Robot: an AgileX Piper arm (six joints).
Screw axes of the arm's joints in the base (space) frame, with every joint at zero. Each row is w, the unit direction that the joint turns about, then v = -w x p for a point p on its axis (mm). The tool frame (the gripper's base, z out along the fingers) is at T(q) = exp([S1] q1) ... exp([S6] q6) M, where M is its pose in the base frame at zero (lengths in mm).
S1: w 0 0 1 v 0 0 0
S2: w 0 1 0 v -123 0 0
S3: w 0 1 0 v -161.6 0 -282.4
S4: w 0.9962 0 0.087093 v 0 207.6 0
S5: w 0 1 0 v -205.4 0 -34.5
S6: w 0.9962 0 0.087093 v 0 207.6 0
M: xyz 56.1 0 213.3 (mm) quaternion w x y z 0.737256 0 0.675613 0
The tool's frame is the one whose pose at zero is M.
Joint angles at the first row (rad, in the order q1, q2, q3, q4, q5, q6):
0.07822 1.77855 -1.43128 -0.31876 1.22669 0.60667
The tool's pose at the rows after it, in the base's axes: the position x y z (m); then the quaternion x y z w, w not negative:
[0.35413 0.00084 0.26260 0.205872 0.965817 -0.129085 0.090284]
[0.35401 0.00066 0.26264 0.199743 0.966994 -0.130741 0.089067]
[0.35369 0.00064 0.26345 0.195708 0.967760 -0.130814 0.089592]
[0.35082 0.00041 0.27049 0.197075 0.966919 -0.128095 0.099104]
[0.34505 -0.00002 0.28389 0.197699 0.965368 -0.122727 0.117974]
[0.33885 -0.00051 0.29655 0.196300 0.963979 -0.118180 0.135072]
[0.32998 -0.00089 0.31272 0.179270 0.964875 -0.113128 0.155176]
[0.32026 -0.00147 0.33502 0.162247 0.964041 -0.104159 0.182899]
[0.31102 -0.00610 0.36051 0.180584 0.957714 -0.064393 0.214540]
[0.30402 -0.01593 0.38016 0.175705 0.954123 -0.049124 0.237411]
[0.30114 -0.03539 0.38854 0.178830 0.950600 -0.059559 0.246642]
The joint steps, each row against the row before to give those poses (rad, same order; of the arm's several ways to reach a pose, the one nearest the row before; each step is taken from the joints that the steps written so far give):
0.00000 0.00001 -0.00345 0.00000 0.00092 -0.01342
-0.00001 -0.00003 0.00005 -0.00185 0.00150 -0.01233
0.00001 -0.00229 -0.00001 0.00000 0.00000 -0.00865
-0.00001 -0.02002 -0.00003 0.00000 0.00001 -0.00002
0.00001 -0.03857 0.00000 0.00000 -0.00179 -0.00372
-0.00001 -0.03717 0.00004 0.00000 -0.00002 -0.00791
0.00002 -0.04878 -0.00004 0.00380 0.00002 -0.04275
-0.00220 -0.05341 -0.01959 0.01145 0.00561 -0.05042
-0.03196 -0.04904 -0.04186 0.07270 0.00236 -0.01724
-0.04339 -0.03002 -0.04024 0.04404 0.00680 -0.06550
-0.06614 -0.00606 -0.02352 0.00629 0.00214 -0.06204

